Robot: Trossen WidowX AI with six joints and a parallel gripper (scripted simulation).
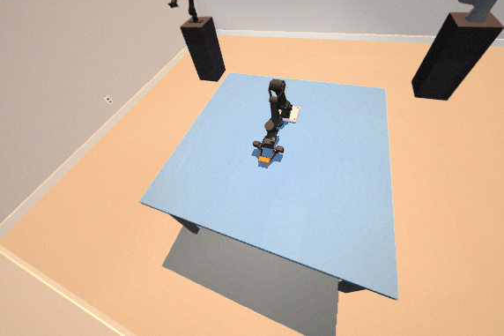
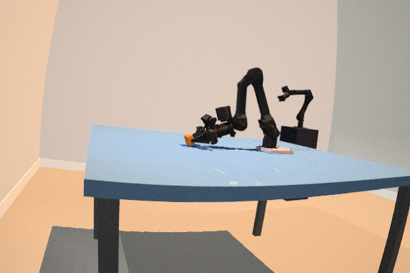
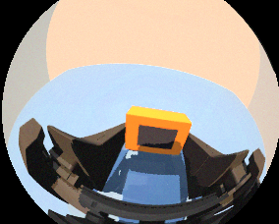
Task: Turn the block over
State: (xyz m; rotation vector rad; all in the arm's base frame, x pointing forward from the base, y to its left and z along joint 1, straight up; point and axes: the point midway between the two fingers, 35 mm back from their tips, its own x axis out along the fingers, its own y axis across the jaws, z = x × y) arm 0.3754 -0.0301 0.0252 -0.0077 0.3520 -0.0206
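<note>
The orange block lies 10 mm behind my gripper tip.
</note>
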